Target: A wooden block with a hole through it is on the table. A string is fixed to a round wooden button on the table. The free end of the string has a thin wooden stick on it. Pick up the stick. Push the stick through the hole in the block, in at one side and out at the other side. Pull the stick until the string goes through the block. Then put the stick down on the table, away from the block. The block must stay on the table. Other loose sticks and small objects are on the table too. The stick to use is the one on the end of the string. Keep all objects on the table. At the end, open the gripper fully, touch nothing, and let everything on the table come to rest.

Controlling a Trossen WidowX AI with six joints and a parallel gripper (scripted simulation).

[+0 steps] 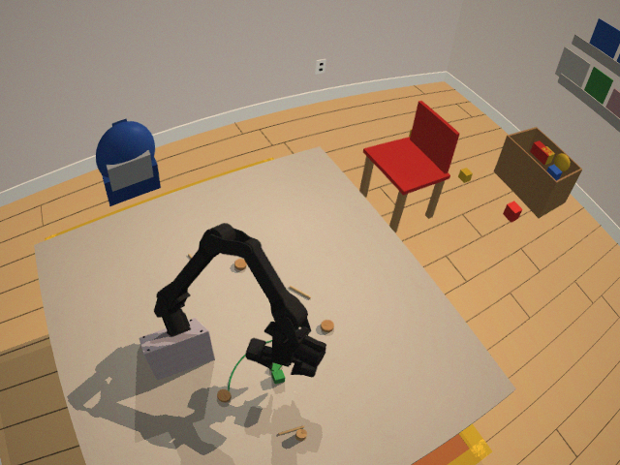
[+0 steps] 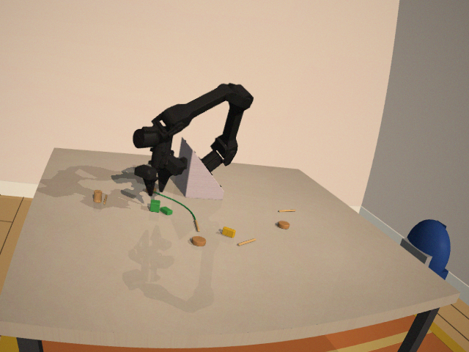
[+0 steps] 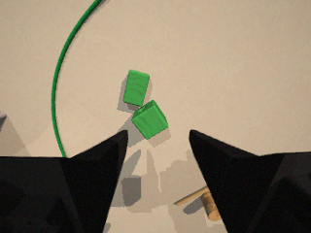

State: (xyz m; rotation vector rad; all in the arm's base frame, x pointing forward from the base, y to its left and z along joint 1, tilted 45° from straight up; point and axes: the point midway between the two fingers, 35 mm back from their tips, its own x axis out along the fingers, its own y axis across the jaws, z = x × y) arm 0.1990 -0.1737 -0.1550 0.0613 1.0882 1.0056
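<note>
Right now my gripper tip is 1 cm short of the green block, 4 cm to the right of it and 5 cm above it. Also, from my gripper tip: thin wooden stick (10 cm ahead, 12 cm to the left, 6 cm below); then round wooden button (18 cm behind, 3 cm to the left, 5 cm below); then wooden cylinder (6 cm behind, 19 cm to the right, 4 cm below).
</note>
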